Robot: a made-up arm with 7 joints. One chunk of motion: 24 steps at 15 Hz.
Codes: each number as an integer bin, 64 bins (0 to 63) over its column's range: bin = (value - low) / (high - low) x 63, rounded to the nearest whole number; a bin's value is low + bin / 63 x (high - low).
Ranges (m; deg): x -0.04..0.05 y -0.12..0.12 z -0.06..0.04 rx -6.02..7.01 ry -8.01..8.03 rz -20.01..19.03
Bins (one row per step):
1: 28 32 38 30 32 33
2: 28 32 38 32 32 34
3: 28 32 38 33 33 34
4: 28 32 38 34 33 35
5: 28 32 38 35 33 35
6: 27 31 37 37 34 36
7: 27 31 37 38 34 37
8: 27 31 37 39 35 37
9: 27 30 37 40 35 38
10: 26 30 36 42 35 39
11: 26 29 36 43 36 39
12: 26 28 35 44 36 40
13: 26 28 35 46 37 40
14: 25 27 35 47 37 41
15: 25 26 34 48 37 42
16: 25 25 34 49 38 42
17: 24 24 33 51 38 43
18: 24 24 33 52 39 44
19: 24 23 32 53 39 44
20: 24 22 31 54 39 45
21: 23 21 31 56 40 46
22: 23 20 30 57 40 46
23: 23 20 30 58 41 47
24: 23 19 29 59 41 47
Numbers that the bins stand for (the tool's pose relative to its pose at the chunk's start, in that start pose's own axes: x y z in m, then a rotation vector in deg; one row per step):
1: 0.0000 0.0019 0.0003 0.18 0.14 0.44
2: 0.0000 0.0019 0.0003 0.60 0.14 1.06
3: 0.0000 0.0019 0.0003 0.81 0.39 1.06
4: 0.0000 0.0019 0.0003 1.01 0.39 1.68
5: 0.0000 0.0019 0.0003 1.22 0.39 1.68
6: -0.0014 -0.0019 -0.0013 1.63 0.65 2.30
7: -0.0014 -0.0019 -0.0013 1.84 0.65 2.92
8: -0.0014 -0.0019 -0.0013 2.05 0.90 2.92
9: -0.0014 -0.0057 -0.0013 2.25 0.90 3.54
10: -0.0029 -0.0057 -0.0029 2.67 0.90 4.16
11: -0.0029 -0.0095 -0.0029 2.87 1.16 4.16
12: -0.0029 -0.0133 -0.0044 3.08 1.16 4.78
13: -0.0029 -0.0133 -0.0044 3.49 1.41 4.78
14: -0.0043 -0.0171 -0.0044 3.70 1.41 5.40
15: -0.0043 -0.0210 -0.0060 3.91 1.41 6.02
16: -0.0043 -0.0248 -0.0060 4.11 1.66 6.02
17: -0.0057 -0.0286 -0.0076 4.53 1.66 6.64
18: -0.0057 -0.0286 -0.0076 4.73 1.92 7.26
19: -0.0057 -0.0324 -0.0092 4.94 1.92 7.26
20: -0.0057 -0.0362 -0.0108 5.15 1.92 7.88
21: -0.0071 -0.0400 -0.0108 5.56 2.17 8.50
22: -0.0071 -0.0438 -0.0124 5.77 2.17 8.50
23: -0.0071 -0.0438 -0.0124 5.98 2.43 9.12
24: -0.0071 -0.0476 -0.0140 6.18 2.43 9.12

